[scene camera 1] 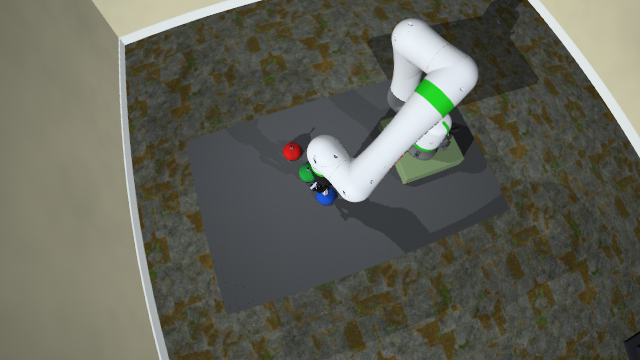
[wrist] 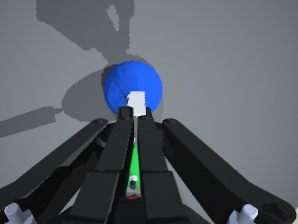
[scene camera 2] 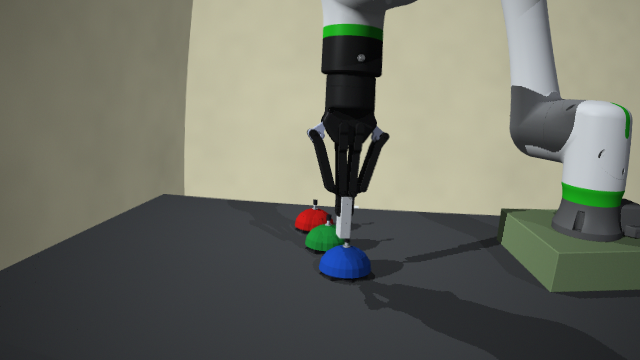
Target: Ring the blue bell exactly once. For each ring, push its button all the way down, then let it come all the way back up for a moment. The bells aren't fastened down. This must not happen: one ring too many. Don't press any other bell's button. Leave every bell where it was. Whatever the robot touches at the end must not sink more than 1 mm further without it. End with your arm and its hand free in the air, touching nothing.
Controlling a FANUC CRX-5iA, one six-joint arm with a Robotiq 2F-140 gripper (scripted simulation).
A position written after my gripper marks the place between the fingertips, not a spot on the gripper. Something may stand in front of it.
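I can see a blue bell [scene camera 2: 347, 263] and a green bell [scene camera 2: 320, 239]. The blue bell [wrist: 128, 76] is visible to me in that other view as well. As for my gripper [scene camera 2: 342, 236], I see it here too, and the wrist view also shows me my gripper [wrist: 137, 102].
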